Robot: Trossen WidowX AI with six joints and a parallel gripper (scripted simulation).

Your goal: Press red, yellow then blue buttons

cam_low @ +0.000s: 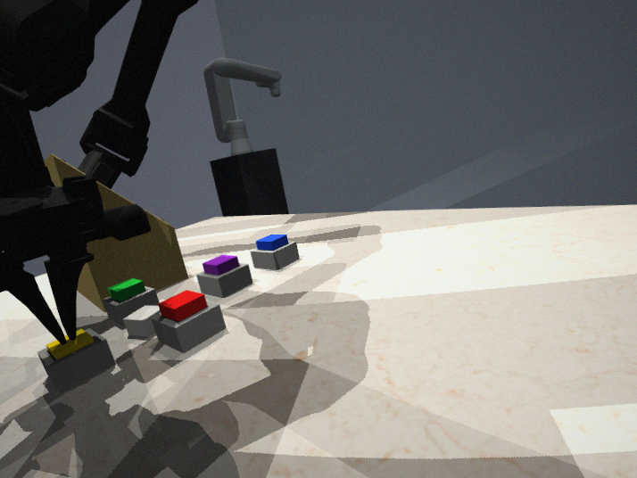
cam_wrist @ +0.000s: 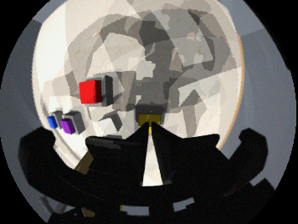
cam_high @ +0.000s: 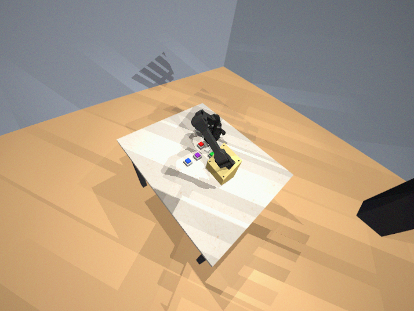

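The yellow button lies 10 mm below my gripper tip. The rest, counted from my gripper tip: green button: 90 mm behind, 80 mm to the left; small white block: 20 mm behind, 80 mm to the left, 20 mm below; red button: 40 mm ahead, 90 mm to the left.
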